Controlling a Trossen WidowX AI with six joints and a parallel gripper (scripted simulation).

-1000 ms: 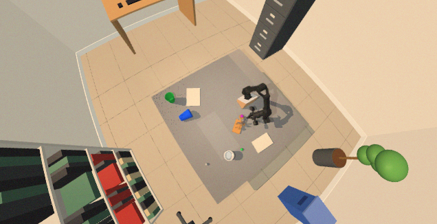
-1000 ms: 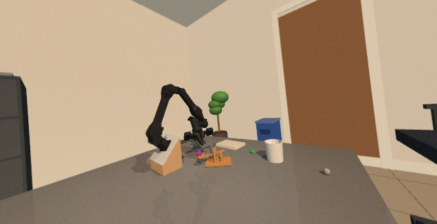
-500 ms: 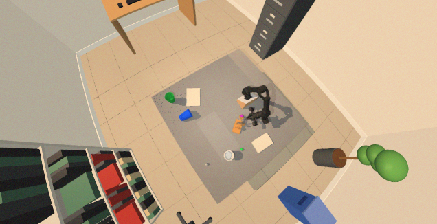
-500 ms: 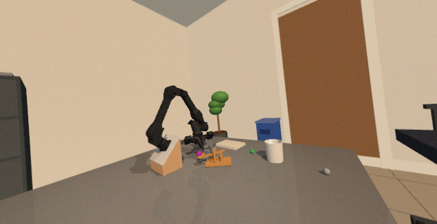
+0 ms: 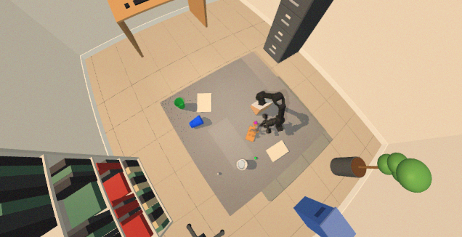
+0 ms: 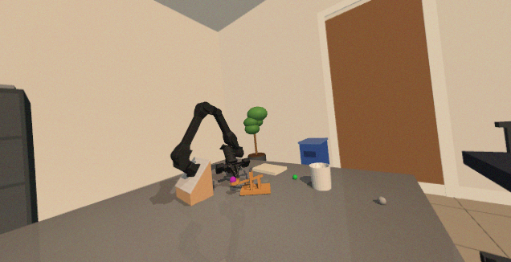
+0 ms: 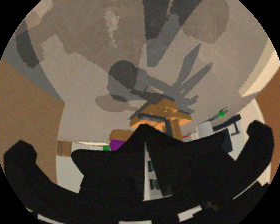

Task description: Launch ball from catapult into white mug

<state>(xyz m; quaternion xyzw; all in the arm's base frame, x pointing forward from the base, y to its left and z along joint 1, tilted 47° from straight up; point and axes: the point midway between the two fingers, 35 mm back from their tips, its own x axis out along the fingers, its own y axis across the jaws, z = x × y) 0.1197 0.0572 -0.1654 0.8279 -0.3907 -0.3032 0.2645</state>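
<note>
My gripper tip is 50 mm to the left of the magenta ball, 20 mm below it and 10 mm short of it. From my gripper tip the other things lie so: grey ball 580 mm ahead, 100 mm to the left, 30 mm below; small green ball 220 mm ahead, 210 mm to the left, 30 mm below; white mug 370 mm ahead, 170 mm to the left, 20 mm below.
</note>
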